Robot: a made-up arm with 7 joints.
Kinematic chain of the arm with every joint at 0, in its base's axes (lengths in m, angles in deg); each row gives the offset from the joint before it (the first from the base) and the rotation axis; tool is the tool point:
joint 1: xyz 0 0 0.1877 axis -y
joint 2: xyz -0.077 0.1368 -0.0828 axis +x
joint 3: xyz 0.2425 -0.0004 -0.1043 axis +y
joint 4: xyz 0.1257 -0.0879 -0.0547 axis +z
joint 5: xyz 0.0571 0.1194 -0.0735 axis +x
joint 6: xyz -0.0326 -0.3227 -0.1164 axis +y
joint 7: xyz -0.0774 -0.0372 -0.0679 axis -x
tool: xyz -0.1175 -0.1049 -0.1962
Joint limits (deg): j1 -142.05..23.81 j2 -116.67..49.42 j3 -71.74..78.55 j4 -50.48..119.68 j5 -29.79..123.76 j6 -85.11..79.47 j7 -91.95..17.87
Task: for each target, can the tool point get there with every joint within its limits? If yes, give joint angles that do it. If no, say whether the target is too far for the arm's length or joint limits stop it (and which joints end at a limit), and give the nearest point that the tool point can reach.
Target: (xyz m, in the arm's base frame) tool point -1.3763 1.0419 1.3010
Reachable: no: too far | nearest point -0.8134 0.6194 0.7683 | short by 0.883 m
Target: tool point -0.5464 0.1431 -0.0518
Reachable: yes | joints -65.02 31.79 -10.73 -12.95 -4.85 42.45 -28.65
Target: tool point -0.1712 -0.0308 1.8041
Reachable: no: too far | nearest point -0.2386 0.0334 1.1218 | short by 0.689 m
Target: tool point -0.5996 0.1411 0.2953
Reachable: yes | joints -99.83 15.75 -11.27 47.43 85.77 47.84 -65.47
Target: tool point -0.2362 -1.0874 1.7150
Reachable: no: too far | nearest point -0.2414 -0.4877 0.9240 | short by 0.993 m
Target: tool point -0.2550 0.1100 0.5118
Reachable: yes | joints -98.86 -9.06 52.70 -20.56 42.07 53.14 -43.72
